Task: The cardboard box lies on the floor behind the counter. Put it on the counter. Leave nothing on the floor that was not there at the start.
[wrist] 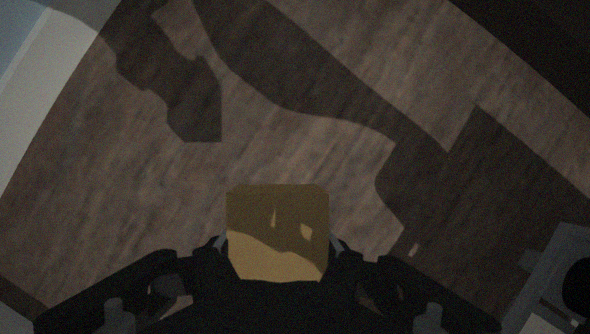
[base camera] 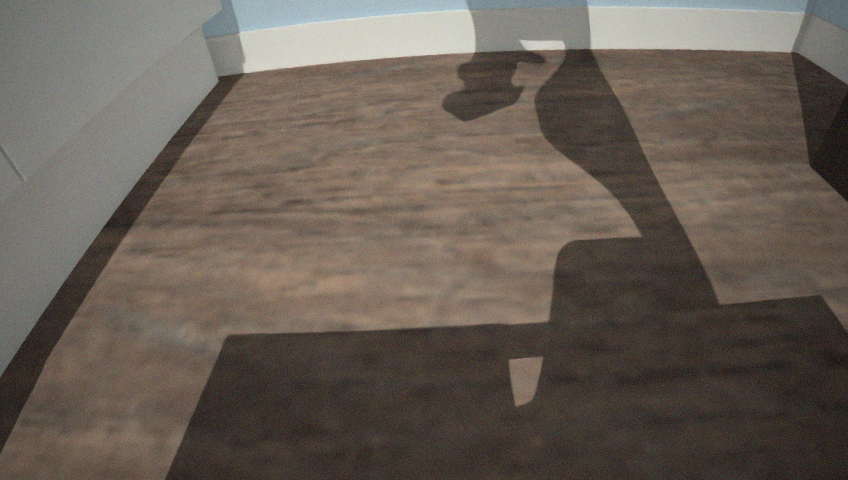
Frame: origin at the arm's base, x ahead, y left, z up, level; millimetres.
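Seen in the pictures: gripper, fingertip midpoint: (wrist: 278, 244).
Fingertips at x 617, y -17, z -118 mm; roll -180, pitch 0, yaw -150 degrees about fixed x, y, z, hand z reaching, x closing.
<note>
A point is followed by its place in that frame.
The cardboard box (wrist: 278, 230) {x 626, y -32, z -92 mm} is a small tan-yellow block at the lower middle of the wrist view. My gripper (wrist: 278, 244) {x 617, y -17, z -118 mm} is shut on it, with one finger against each side. The box is held well above the floor, which shows far below it in the wrist view. The box and the gripper do not show in the base camera view, where the arm's shadow falls on the floor. The counter's pale side (base camera: 89, 154) {x 603, y 483, z -306 mm} seems to stand along the left of the base camera view; its top does not show.
The wooden floor (base camera: 357, 208) {x 553, y 111, z -396 mm} (wrist: 280, 145) {x 660, y -92, z -396 mm} carries the shadows of the arm and base. A white baseboard (base camera: 357, 38) {x 1070, y 159, z -348 mm} (wrist: 50, 70) {x 1068, y 14, z -357 mm} runs under the blue wall at the back. A dark object (base camera: 833, 142) {x 579, y -537, z -345 mm} stands at the right edge. Part of the robot's base (wrist: 542, 275) {x 151, y -144, z -290 mm} shows at the lower right of the wrist view.
</note>
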